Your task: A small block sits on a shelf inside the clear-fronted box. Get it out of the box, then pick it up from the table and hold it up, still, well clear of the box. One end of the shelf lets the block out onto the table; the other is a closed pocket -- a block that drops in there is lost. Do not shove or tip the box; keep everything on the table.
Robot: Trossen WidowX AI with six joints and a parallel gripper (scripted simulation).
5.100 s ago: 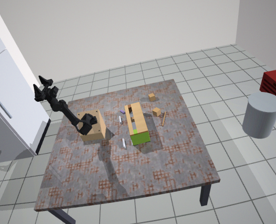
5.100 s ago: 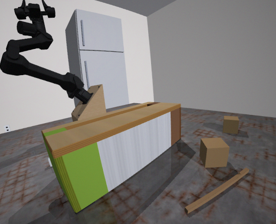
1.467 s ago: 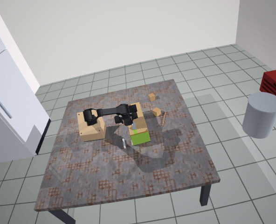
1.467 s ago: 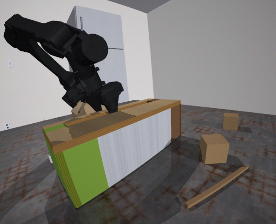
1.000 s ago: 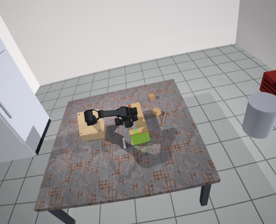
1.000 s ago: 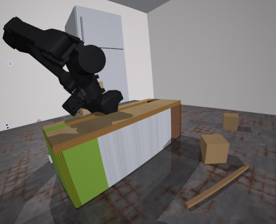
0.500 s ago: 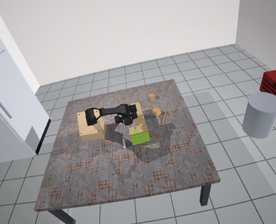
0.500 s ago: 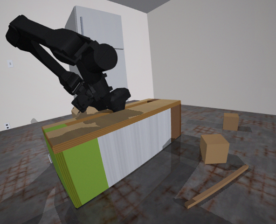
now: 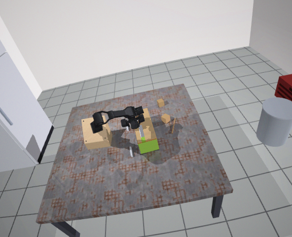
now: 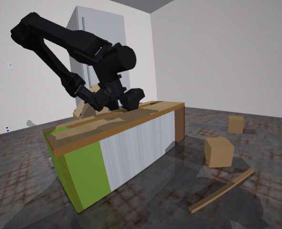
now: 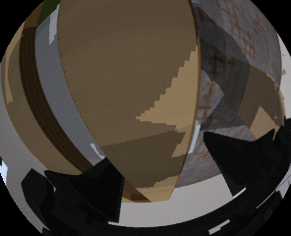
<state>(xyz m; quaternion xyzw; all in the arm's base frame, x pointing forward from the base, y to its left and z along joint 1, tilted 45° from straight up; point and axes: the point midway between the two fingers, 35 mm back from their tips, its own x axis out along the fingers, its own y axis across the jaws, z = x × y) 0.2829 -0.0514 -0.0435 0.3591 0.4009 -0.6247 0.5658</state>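
My gripper tip is now 5 cm short of the tan block and 2 cm to the right of it. The rest, counted from my gripper tip: purple piece: 21 cm to the left, 8 cm below, 5 cm behind; thin wooden stick: 32 cm ahead, 8 cm below, 2 cm to the right; wooden box: 5 cm to the right, 3 cm ahead, 2 cm below.
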